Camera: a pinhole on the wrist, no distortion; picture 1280 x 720 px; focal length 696.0 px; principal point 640.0 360.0 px. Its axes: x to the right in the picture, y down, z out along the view. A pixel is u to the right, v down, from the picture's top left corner.
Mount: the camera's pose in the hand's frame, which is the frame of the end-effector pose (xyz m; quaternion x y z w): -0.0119 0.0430 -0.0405 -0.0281 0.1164 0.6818 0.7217
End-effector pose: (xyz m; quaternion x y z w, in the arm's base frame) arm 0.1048 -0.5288 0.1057 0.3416 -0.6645 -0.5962 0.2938
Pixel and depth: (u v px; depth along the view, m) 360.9 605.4 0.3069
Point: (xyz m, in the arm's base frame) -0.0800 -0.2862 0.0640
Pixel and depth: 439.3 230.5 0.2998
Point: -0.1523 -0.4362 0.0882
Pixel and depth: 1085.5 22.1 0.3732
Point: -0.2652 -0.5433 0.4087
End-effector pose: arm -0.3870 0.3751 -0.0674 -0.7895 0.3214 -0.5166 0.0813
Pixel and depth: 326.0 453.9 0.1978
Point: -0.2397 0.3519 -0.1571
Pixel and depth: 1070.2 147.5 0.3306
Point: -0.2818 0.0109 -0.2022
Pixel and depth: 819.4 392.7 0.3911
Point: -0.1956 0.1228 -0.2953
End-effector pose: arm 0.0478 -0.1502 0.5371 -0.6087 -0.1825 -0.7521 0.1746
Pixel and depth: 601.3 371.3 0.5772
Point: 0.5489 -0.0062 0.6977
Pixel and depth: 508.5 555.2 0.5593
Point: 0.5602 0.0643 0.5481
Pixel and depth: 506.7 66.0 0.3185
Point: 0.2606 -0.0601 0.7472
